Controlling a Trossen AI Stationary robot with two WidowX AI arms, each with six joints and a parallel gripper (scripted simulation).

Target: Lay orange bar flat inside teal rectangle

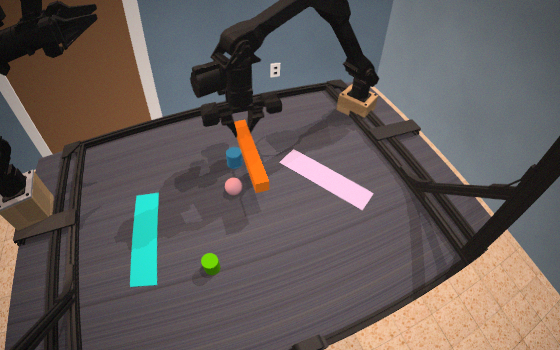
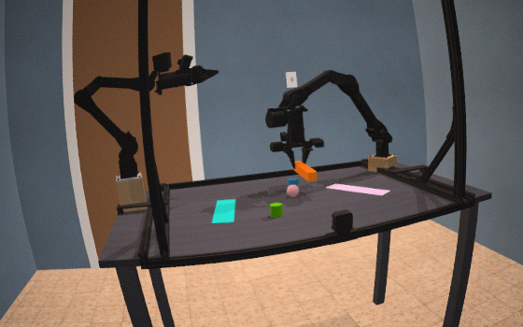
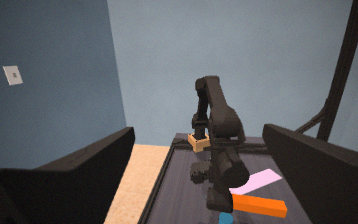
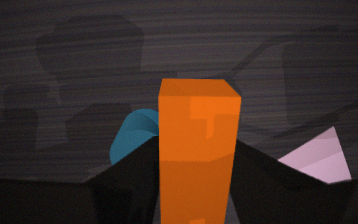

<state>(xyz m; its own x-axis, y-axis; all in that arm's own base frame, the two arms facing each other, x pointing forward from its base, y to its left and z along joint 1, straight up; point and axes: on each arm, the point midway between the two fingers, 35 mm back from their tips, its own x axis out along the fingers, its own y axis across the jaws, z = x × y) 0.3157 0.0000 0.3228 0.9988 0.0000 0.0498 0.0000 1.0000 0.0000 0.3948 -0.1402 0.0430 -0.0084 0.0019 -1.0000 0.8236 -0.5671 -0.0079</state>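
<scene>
The orange bar is 7 cm behind my right hand, 1 cm to the left of it and 3 cm below it. Round my right hand: blue cylinder 2 cm behind, 3 cm to the left, 8 cm below; then lavender rectangle 16 cm behind, 15 cm to the right, 10 cm below; then pink ball 11 cm behind, 7 cm to the left, 8 cm below.
Now: the orange bar 360 mm below my left hand, 280 mm to the right of it and 140 mm behind it. The rest, counted from my left hand: teal rectangle 430 mm below, 210 mm behind, 10 mm to the left; then blue cylinder 420 mm below, 260 mm to the right, 90 mm behind; then pink ball 410 mm below, 230 mm to the right, 170 mm behind.
</scene>
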